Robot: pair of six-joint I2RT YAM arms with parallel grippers.
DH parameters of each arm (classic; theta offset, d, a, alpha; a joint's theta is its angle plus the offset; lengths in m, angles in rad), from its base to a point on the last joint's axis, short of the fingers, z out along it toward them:
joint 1: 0 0.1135 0.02 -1.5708
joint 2: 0 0 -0.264 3.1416
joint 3: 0.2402 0 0.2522 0
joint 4: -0.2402 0 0.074 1.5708
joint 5: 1.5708 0 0 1.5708
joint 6: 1.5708 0.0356 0 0
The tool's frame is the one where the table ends.
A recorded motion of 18 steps. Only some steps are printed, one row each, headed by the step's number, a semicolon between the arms.
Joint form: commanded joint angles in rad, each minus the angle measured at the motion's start. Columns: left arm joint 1, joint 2, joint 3, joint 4, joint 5, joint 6; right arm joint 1, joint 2, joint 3, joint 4, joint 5, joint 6.
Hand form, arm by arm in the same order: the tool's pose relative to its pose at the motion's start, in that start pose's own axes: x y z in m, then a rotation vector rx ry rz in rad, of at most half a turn. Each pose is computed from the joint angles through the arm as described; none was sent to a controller.
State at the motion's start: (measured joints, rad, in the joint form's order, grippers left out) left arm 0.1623 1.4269 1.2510 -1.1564 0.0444 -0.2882; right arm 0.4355 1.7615 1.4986 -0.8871 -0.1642 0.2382
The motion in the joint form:
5: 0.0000 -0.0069 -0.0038 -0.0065 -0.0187 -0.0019; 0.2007 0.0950 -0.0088 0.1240 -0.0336 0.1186
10: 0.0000 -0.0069 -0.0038 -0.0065 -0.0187 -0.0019; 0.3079 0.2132 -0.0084 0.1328 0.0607 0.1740
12: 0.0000 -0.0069 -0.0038 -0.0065 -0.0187 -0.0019; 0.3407 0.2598 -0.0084 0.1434 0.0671 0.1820
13: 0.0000 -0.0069 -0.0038 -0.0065 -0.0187 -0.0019; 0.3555 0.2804 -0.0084 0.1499 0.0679 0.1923
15: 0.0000 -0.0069 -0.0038 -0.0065 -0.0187 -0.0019; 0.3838 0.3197 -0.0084 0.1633 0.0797 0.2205
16: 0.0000 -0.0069 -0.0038 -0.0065 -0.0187 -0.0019; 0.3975 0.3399 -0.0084 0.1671 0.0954 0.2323
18: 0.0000 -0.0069 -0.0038 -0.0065 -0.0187 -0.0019; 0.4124 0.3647 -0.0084 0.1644 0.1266 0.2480
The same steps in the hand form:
5: 0.0018 0.0012 -0.0009 -0.0189 -0.0021 -0.0020; 0.0160 0.0705 0.0468 -0.1082 0.0468 -0.0646
10: 0.0018 0.0012 -0.0009 -0.0189 -0.0021 -0.0020; 0.0397 0.0996 0.0946 -0.0101 0.1355 -0.0983
12: 0.0018 0.0012 -0.0009 -0.0189 -0.0021 -0.0020; 0.0495 0.1085 0.1127 0.0027 0.1719 -0.1187
13: 0.0018 0.0012 -0.0009 -0.0189 -0.0021 -0.0020; 0.0541 0.1125 0.1207 0.0067 0.1871 -0.1215
15: 0.0018 0.0012 -0.0009 -0.0189 -0.0021 -0.0020; 0.0633 0.1199 0.1356 0.0244 0.2098 -0.1196
16: 0.0018 0.0012 -0.0009 -0.0189 -0.0021 -0.0020; 0.0682 0.1227 0.1432 0.0437 0.2186 -0.1216
18: 0.0018 0.0012 -0.0009 -0.0189 -0.0021 -0.0020; 0.0745 0.1247 0.1522 0.0823 0.2285 -0.1229

